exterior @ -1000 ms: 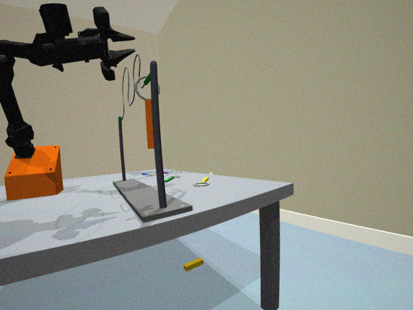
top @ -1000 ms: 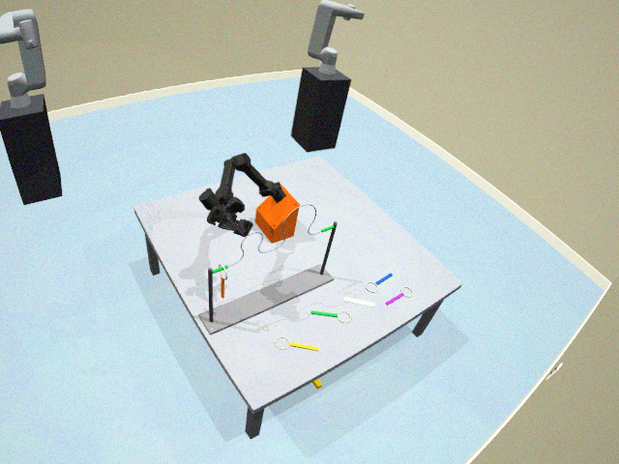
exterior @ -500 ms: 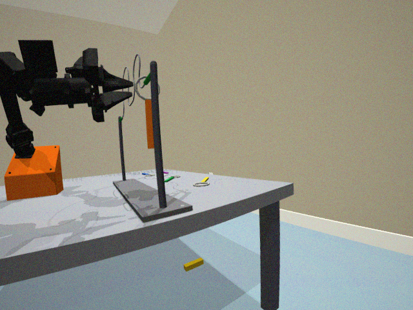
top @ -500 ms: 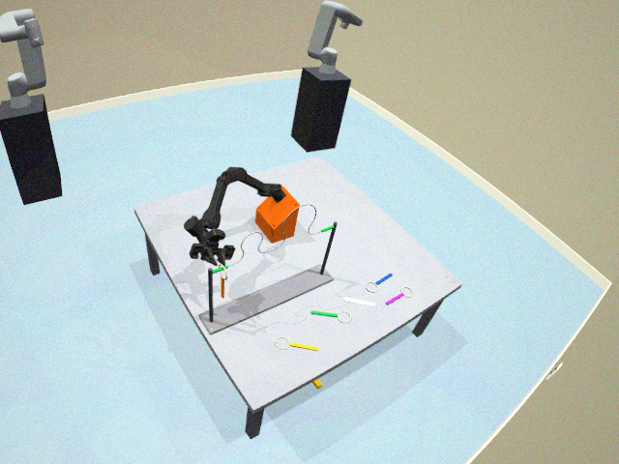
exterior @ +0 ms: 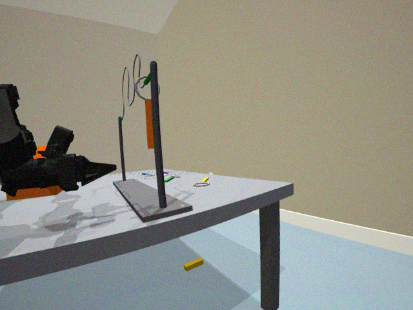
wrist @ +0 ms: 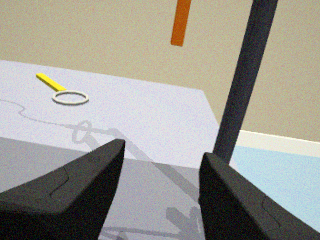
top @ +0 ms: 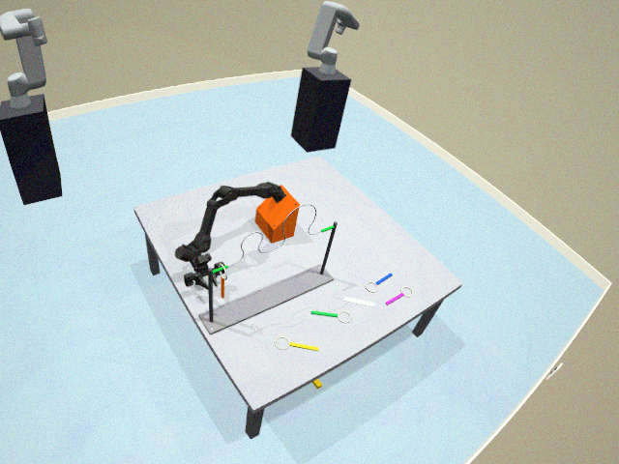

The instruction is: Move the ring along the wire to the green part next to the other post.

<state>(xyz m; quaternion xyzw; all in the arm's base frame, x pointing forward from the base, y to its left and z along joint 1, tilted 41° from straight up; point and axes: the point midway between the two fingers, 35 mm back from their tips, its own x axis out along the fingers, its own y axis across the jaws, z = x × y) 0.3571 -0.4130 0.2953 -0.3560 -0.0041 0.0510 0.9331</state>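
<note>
Now: gripper tip 250 mm to the right of the wire rig, 140 mm below it and 60 mm short of it. Round my gripper tip: yellow block: 590 mm below, 420 mm to the left, 320 mm ahead; then white bar: 620 mm to the left, 250 mm ahead, 110 mm below.
</note>
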